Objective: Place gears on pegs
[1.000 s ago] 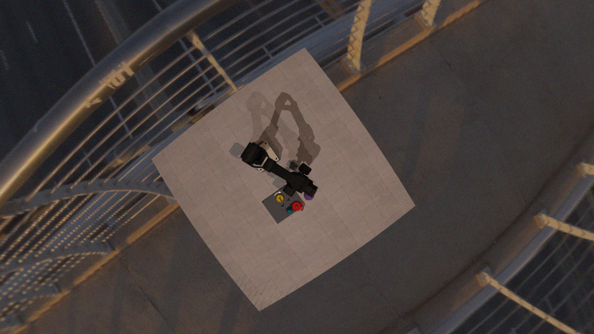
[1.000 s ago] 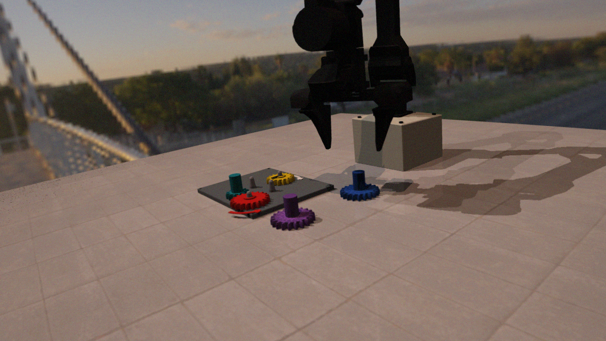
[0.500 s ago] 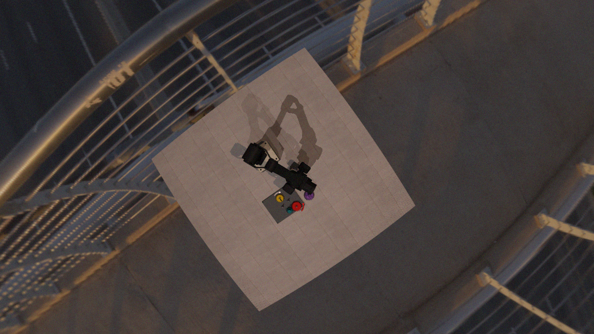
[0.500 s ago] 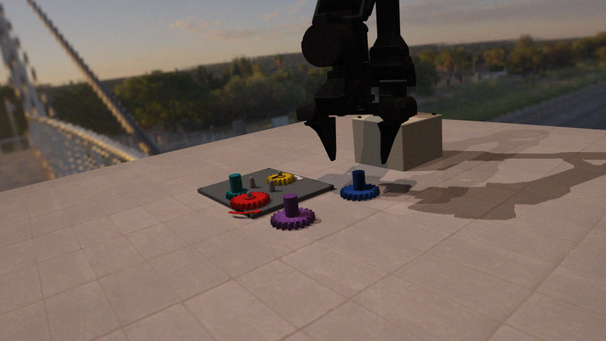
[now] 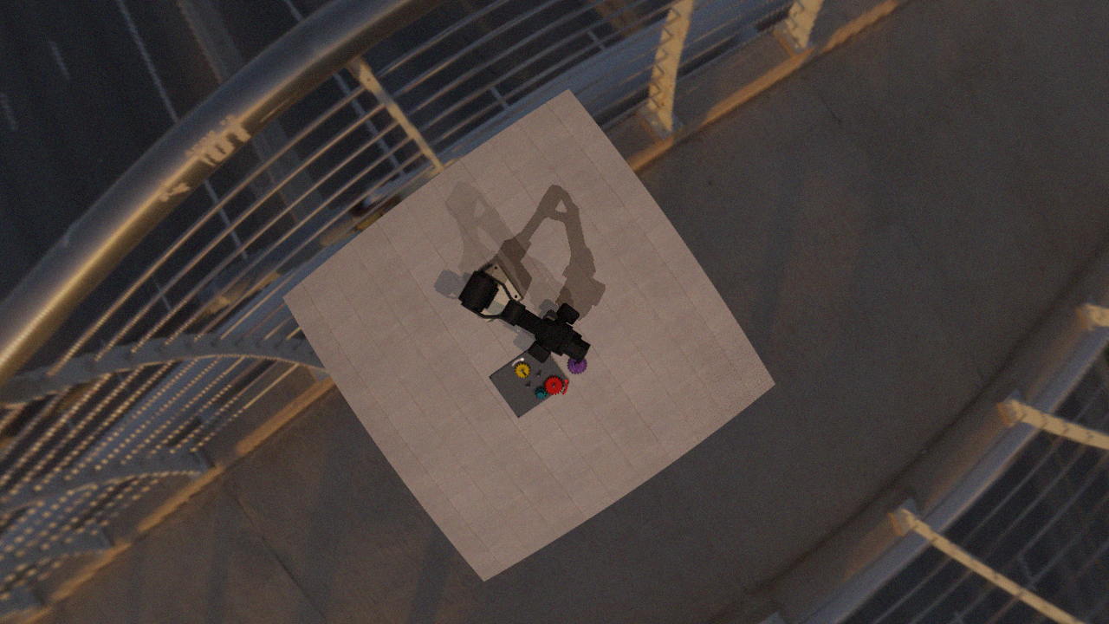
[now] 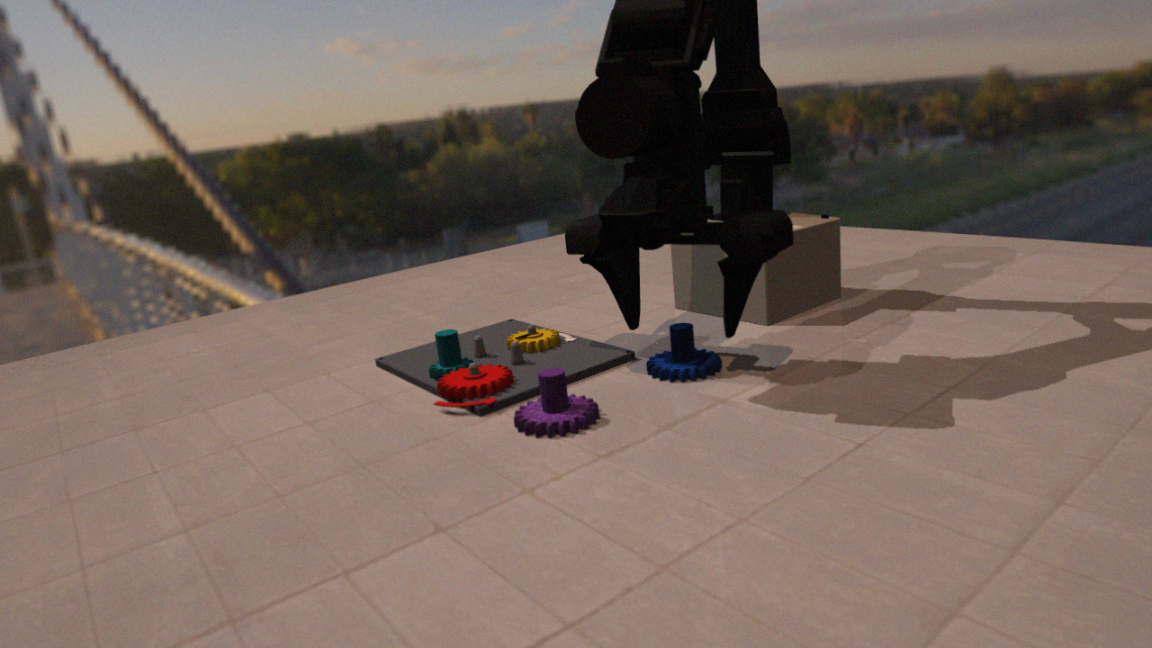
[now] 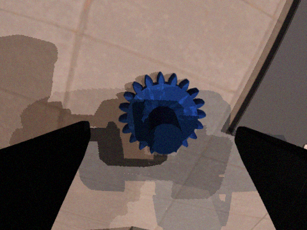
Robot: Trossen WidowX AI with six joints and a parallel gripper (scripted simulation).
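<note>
The blue gear is 2 cm below my gripper tip. Round my gripper tip: red gear: 13 cm to the right, 13 cm ahead, 2 cm below; then purple gear: 13 cm ahead, 3 cm to the right, 2 cm below; then yellow gear: 17 cm to the right, 2 cm below, 2 cm ahead.
</note>
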